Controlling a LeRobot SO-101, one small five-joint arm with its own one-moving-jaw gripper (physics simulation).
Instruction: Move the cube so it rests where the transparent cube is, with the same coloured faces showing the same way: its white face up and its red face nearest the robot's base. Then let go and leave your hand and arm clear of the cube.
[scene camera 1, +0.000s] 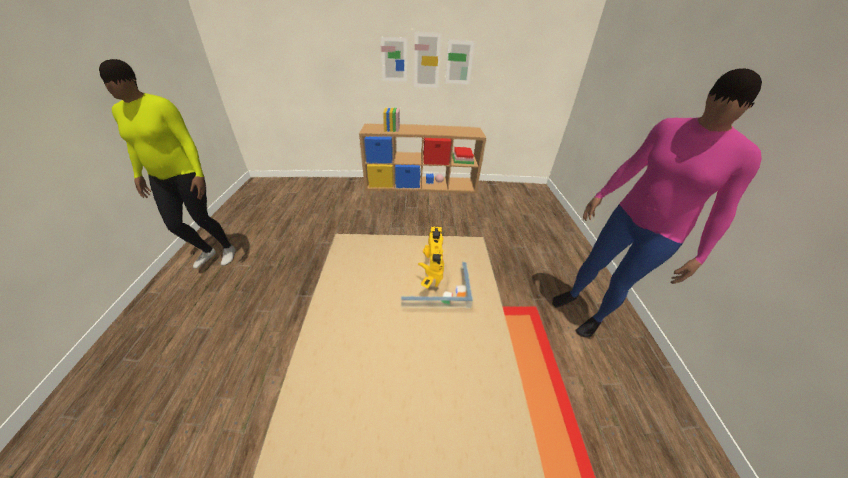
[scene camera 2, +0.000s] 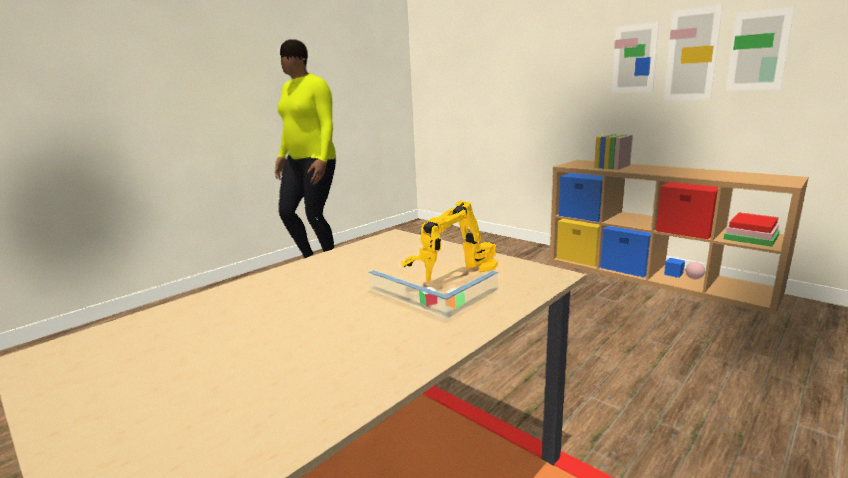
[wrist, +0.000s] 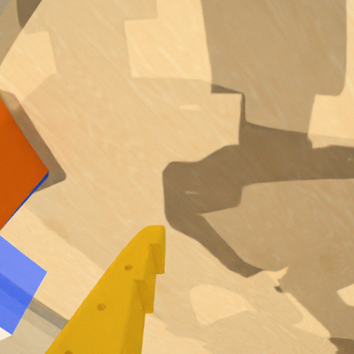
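Pixels of known places: end effector, tool point: (scene camera 1: 435, 285) (scene camera 2: 427, 280); arm's base, origin of the base link: (scene camera 2: 477, 267).
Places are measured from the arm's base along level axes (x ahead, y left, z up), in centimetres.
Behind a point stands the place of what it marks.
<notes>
The solid cube (scene camera 1: 447, 297) {x 33.8, y 4.9, z 6.1 cm} (scene camera 2: 428, 298) {x 35.3, y 9.6, z 4.2 cm} stands by the clear front wall, white face up. Its green face is toward scene camera 1, and red shows beside green in scene camera 2. In the wrist view, the cube's orange face (wrist: 17, 165) and a thin blue edge show at left. The paler transparent cube (scene camera 1: 460, 290) (scene camera 2: 455, 299) (wrist: 22, 285) stands beside it in the walls' corner, white up, with orange and light green sides in scene camera 2. My gripper (scene camera 1: 429, 285) {x 25.2, y 0.0, z 3.7 cm} (scene camera 2: 418, 272) {x 25.2, y 0.0, z 3.7 cm} is open and empty, left of the solid cube. Its notched fixed jaw (wrist: 117, 300) shows apart from the cube.
Two clear walls with blue top edges (scene camera 1: 427, 298) {x 34.3, y -4.1, z 6.0 cm} (scene camera 2: 406, 282) {x 34.0, y -0.1, z 6.0 cm} meet at a corner beyond the cubes, on the wooden table (scene camera 1: 380, 380) {x 68.2, y -22.1, z 0.0 cm} (scene camera 2: 237, 368) {x 83.9, y -5.6, z 0.0 cm}. The yellow arm (scene camera 1: 436, 243) {x 15.2, y -0.3, z 21.8 cm} (scene camera 2: 467, 228) {x 3.6, y -1.4, z 14.7 cm} reaches from its base at the table's back. Two people stand beyond the table's sides.
</notes>
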